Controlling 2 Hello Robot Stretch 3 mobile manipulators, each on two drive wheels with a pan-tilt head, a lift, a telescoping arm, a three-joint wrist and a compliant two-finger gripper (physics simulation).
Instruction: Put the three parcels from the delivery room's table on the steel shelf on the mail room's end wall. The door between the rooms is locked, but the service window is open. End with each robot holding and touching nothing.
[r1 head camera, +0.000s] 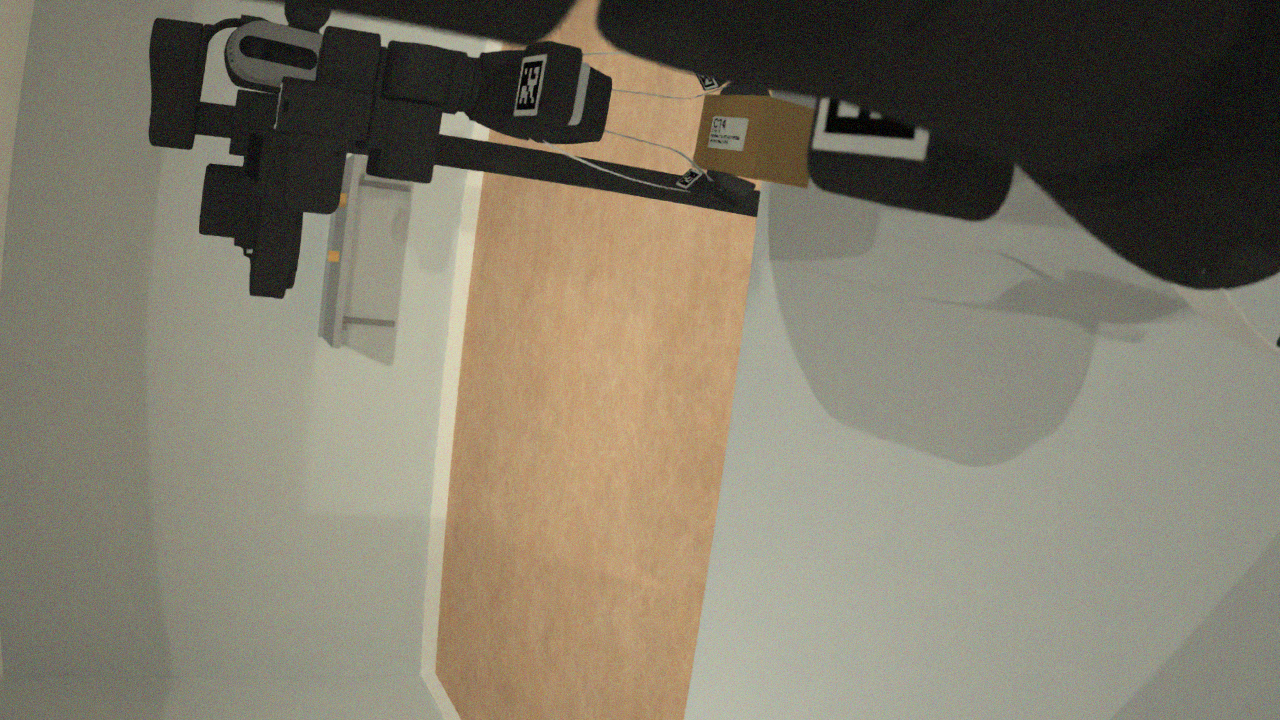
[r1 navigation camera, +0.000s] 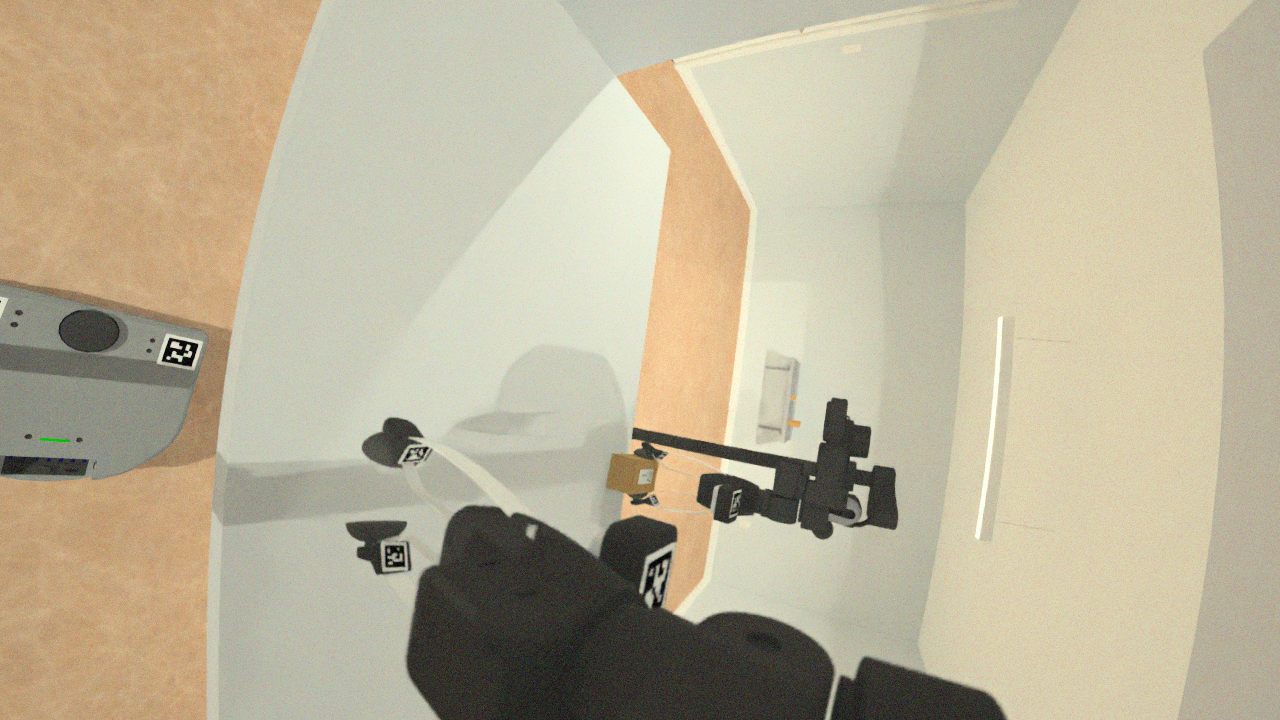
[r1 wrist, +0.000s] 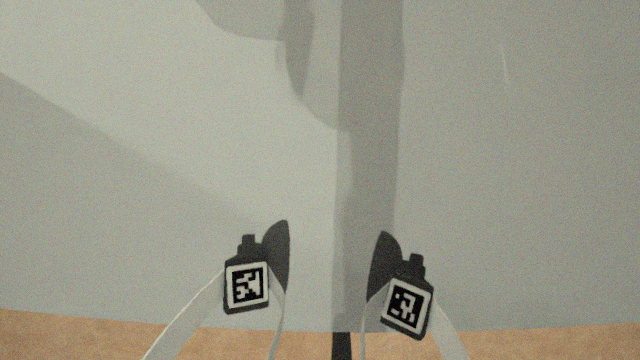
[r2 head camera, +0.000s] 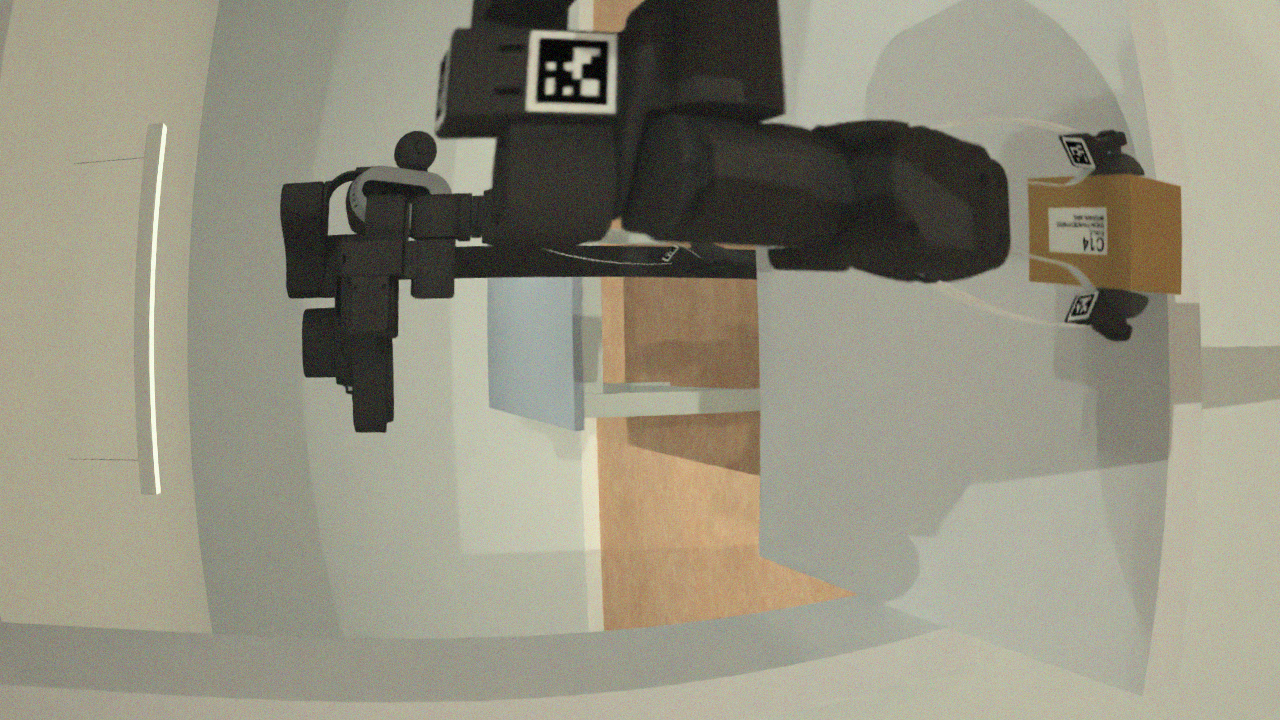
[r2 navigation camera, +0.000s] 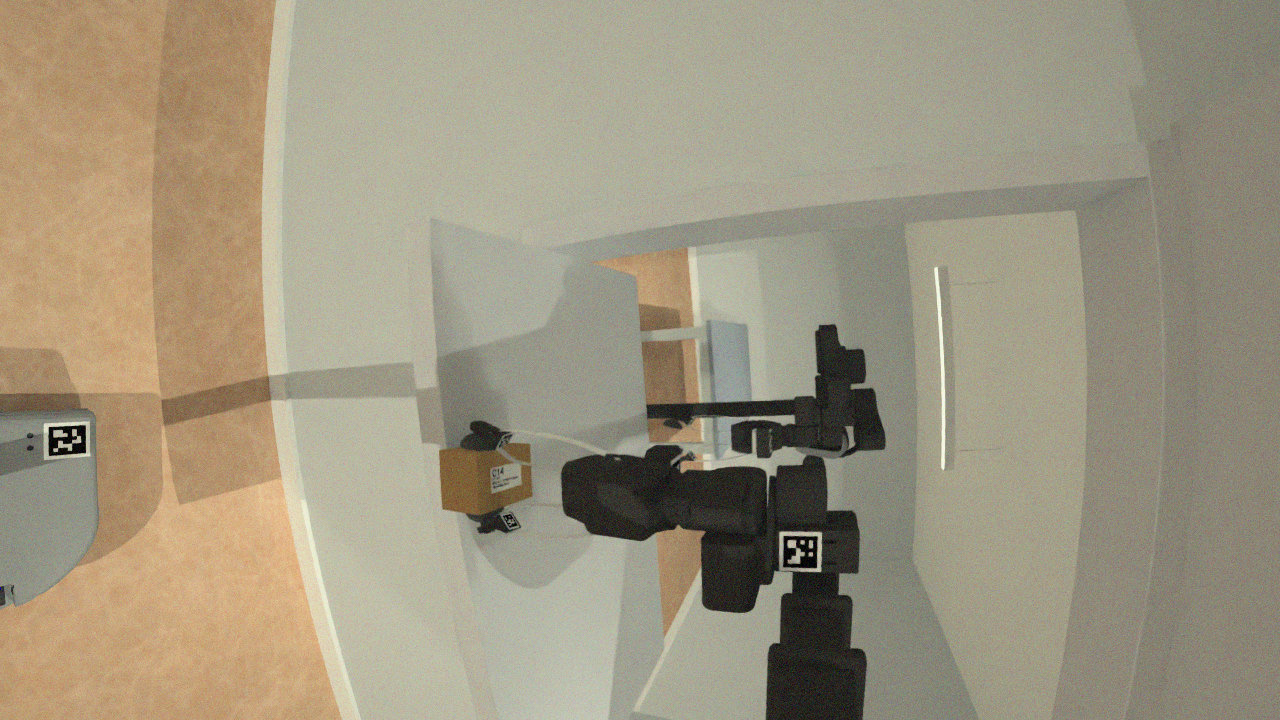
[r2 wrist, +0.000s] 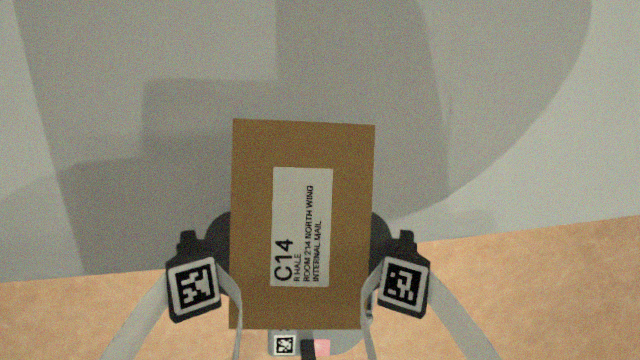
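Note:
The brown parcel labelled C14 (r1 head camera: 778, 138) (r1 navigation camera: 628, 472) (r2 head camera: 1154, 237) (r2 navigation camera: 469, 479) (r2 wrist: 302, 145) is at the edge of a pale grey surface in the service window. My r2 gripper (r2 head camera: 1108, 234) (r2 wrist: 300, 242) is shut on it, one finger against each side. I cannot tell whether the parcel rests on the surface or hangs just over it. My r1 gripper (r1 navigation camera: 386, 490) (r1 wrist: 331, 262) is open, with a moderate gap and nothing between its fingers, apart from the parcel. The other two parcels do not show, and I cannot make out the steel shelf for certain.
The pale grey surface (r1 navigation camera: 537, 268) (r2 head camera: 850, 385) lies between the robots. A blue panel (r2 head camera: 535, 349) (r2 navigation camera: 729, 358) on pale legs stands behind r1. A grey frame-like unit with orange marks (r1 head camera: 371, 259) (r1 navigation camera: 776, 402) is on the wall behind r2. Robot masts and arms stand close to the window.

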